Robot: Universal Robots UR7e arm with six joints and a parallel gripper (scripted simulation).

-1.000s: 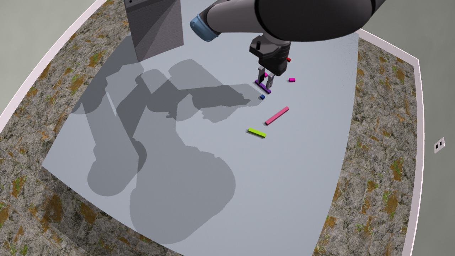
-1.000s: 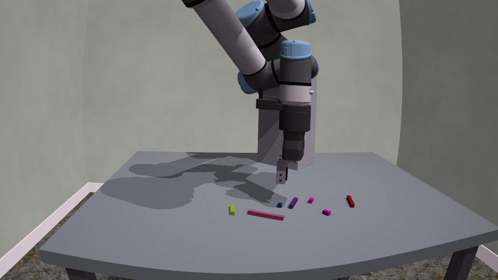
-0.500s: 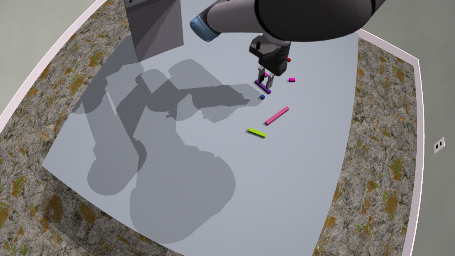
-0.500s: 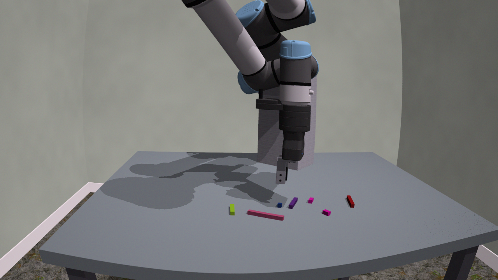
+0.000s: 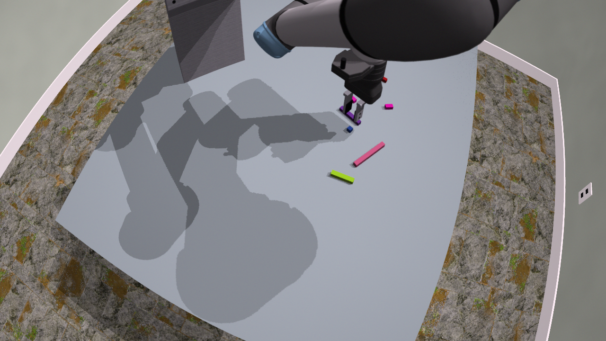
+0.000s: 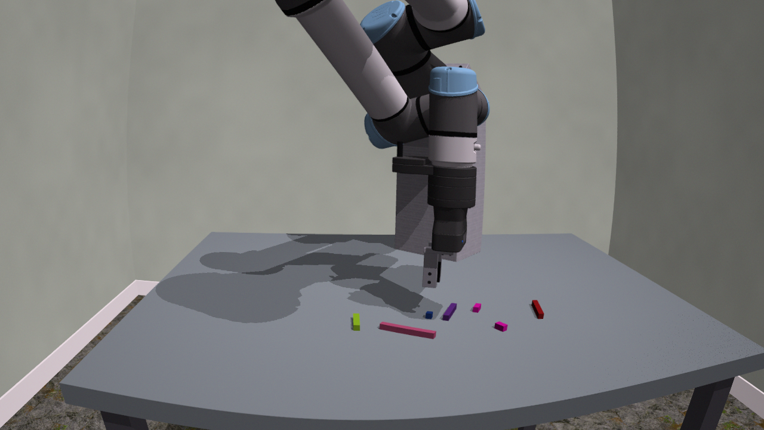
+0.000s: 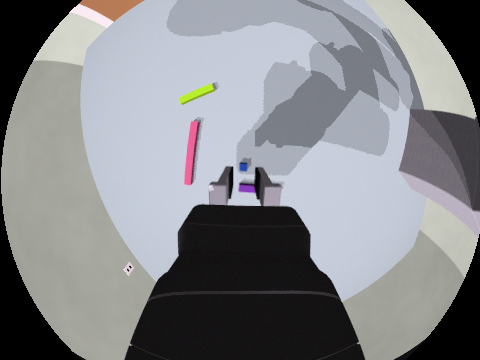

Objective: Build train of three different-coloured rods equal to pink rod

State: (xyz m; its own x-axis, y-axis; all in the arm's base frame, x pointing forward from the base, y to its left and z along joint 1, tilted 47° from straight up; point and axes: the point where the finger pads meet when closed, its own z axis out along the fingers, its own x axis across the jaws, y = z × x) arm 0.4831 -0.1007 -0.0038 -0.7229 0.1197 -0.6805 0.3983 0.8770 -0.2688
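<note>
The small blue rod lies 70 mm below my hand. Also, from my hand: lime rod 10 mm ahead, 120 mm to the right, 70 mm below; purple rod 10 mm behind, 40 mm to the left, 70 mm below; pink rod 60 mm ahead, 50 mm to the right, 70 mm below.
</note>
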